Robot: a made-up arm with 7 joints.
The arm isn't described. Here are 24 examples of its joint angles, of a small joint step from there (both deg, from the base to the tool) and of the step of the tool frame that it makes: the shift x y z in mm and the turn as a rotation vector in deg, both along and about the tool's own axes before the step.
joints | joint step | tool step
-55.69 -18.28 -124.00 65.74 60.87 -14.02 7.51 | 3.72 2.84 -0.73 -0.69 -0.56 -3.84 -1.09 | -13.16 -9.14 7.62 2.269 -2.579 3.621
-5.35 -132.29 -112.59 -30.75 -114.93 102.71 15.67 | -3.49 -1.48 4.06 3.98 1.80 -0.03 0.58 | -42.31 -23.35 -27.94 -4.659 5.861 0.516
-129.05 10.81 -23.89 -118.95 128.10 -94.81 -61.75 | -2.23 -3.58 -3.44 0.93 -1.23 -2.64 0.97 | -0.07 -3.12 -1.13 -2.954 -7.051 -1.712
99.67 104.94 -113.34 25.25 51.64 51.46 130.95 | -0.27 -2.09 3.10 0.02 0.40 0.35 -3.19 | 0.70 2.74 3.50 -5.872 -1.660 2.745
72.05 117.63 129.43 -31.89 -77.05 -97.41 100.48 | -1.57 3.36 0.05 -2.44 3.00 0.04 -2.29 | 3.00 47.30 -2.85 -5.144 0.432 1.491
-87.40 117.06 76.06 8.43 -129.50 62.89 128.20 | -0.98 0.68 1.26 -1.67 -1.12 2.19 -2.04 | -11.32 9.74 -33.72 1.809 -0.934 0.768
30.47 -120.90 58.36 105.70 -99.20 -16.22 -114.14 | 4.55 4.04 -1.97 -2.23 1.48 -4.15 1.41 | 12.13 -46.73 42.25 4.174 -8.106 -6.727
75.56 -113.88 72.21 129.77 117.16 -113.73 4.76 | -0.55 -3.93 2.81 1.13 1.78 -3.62 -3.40 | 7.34 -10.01 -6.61 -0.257 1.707 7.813
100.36 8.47 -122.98 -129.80 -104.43 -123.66 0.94 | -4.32 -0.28 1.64 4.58 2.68 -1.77 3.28 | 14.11 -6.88 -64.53 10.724 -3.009 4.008
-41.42 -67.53 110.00 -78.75 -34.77 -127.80 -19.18 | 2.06 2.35 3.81 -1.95 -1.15 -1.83 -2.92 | 27.49 -22.01 40.86 -9.453 -0.964 5.413
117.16 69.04 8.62 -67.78 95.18 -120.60 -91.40 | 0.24 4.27 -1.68 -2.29 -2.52 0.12 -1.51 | -6.74 -9.81 -10.29 -2.644 -0.844 -0.876
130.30 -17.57 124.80 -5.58 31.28 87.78 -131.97 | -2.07 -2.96 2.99 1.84 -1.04 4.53 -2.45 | 23.03 12.92 20.65 -5.545 4.973 4.592
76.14 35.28 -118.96 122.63 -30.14 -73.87 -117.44 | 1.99 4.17 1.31 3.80 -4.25 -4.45 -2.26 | -28.15 -2.53 -15.65 -4.876 0.415 -4.278
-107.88 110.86 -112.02 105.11 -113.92 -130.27 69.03 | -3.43 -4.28 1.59 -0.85 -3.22 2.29 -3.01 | 25.32 -16.64 4.91 -1.282 1.407 -0.843
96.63 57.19 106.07 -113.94 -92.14 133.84 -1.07 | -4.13 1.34 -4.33 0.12 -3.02 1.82 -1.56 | -14.32 -7.21 67.86 7.363 0.369 0.805
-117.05 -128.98 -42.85 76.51 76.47 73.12 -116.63 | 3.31 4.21 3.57 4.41 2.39 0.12 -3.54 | -3.30 70.02 16.90 -14.240 -2.372 4.491
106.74 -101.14 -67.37 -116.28 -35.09 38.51 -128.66 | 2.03 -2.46 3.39 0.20 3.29 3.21 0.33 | 8.64 36.09 14.57 0.703 -0.276 7.339
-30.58 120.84 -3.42 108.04 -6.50 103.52 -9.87 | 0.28 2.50 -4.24 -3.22 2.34 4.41 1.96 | -32.85 -9.79 -7.48 0.535 -0.780 -0.134
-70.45 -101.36 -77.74 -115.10 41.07 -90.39 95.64 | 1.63 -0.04 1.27 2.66 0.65 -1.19 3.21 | 7.90 -35.48 18.74 8.066 2.218 -0.107
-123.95 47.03 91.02 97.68 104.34 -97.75 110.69 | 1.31 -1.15 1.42 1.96 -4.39 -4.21 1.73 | 13.20 20.24 -2.47 0.000 6.208 -0.839
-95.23 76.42 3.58 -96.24 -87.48 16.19 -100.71 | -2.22 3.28 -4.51 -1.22 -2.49 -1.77 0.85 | 0.89 13.26 -36.16 -4.003 0.312 -1.796
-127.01 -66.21 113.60 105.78 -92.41 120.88 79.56 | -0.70 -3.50 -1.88 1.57 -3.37 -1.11 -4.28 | 23.42 -8.38 -9.14 -5.788 -0.808 -2.523
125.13 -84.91 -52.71 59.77 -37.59 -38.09 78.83 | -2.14 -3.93 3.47 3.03 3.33 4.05 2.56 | -1.09 -11.47 -18.48 0.827 -3.193 -4.628
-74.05 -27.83 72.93 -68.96 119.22 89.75 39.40 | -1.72 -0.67 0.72 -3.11 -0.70 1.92 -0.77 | 0.80 8.66 9.48 2.440 -0.249 -2.251
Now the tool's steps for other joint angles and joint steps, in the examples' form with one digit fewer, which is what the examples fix.
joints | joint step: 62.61 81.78 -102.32 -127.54 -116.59 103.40 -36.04 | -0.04 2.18 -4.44 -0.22 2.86 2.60 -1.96
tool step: -46.4 7.1 -16.5 -3.98 -1.94 1.45
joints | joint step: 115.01 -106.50 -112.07 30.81 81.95 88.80 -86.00 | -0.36 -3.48 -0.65 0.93 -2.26 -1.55 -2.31
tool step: -1.5 -8.5 4.0 -2.10 -0.95 -3.27
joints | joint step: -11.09 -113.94 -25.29 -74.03 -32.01 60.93 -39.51 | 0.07 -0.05 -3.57 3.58 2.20 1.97 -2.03
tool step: 44.5 27.8 -57.0 -7.46 5.14 -2.84
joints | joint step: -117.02 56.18 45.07 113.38 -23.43 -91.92 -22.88 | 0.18 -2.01 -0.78 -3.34 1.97 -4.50 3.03
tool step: -6.0 -0.3 27.6 0.23 -3.11 4.32
